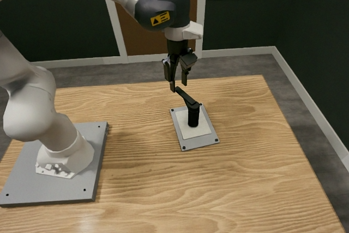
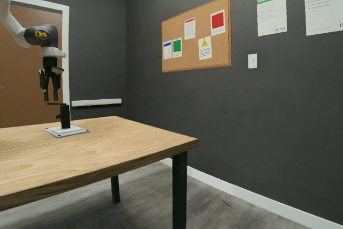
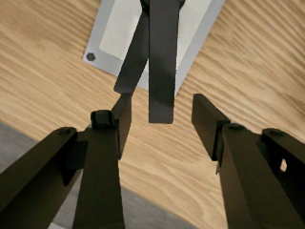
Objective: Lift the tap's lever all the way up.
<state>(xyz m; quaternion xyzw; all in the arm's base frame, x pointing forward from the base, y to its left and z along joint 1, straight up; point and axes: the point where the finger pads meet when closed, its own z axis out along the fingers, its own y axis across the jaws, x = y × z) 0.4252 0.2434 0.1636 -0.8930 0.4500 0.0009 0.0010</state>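
The lever is 5 cm below my hand, 3 cm to the right of it and 2 cm ahead of it. Also, from my hand: tap (9 cm below, 6 cm to the right, 4 cm ahead).
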